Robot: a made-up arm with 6 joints.
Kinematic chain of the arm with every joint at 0, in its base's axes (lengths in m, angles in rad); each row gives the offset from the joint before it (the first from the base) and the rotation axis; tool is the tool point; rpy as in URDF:
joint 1: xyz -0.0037 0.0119 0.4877 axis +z
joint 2: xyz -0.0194 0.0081 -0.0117 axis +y
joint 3: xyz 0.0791 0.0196 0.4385 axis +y
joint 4: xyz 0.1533 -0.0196 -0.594 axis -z
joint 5: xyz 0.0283 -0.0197 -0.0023 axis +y
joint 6: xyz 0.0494 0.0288 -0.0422 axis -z
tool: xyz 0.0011 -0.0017 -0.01 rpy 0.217 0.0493 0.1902
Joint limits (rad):
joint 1: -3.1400..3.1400
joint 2: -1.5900..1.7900
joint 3: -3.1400..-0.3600
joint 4: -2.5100..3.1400
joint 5: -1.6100..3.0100
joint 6: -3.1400..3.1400
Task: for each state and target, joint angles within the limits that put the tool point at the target. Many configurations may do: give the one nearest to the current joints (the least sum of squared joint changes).
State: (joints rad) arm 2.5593 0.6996 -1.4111 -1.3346 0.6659 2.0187
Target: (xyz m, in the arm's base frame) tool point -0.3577 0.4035 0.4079
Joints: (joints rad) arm 2.2366 0.0158 -0.5340 -1.3946 0.7519 2.0231
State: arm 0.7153 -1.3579 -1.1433 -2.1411 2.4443 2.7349
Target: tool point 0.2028 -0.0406 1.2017
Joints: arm -0.0906 -0.8149 -1.1220 -2.1025 2.3534 2.7417
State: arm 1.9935 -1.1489 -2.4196 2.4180 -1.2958 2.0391
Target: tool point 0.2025 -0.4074 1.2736
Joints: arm 1.9184 -1.1915 -1.9137 2.5103 -1.3922 2.0367
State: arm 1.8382 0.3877 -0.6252 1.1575 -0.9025 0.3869
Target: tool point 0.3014 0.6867 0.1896
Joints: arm 1.2504 0.8586 -1.1539 1.0798 -0.7681 0.3869
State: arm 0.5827 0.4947 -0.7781 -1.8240 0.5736 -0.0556
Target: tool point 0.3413 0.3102 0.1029
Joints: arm 0.6089 0.6720 -0.6762 -1.8267 0.5729 -0.0561
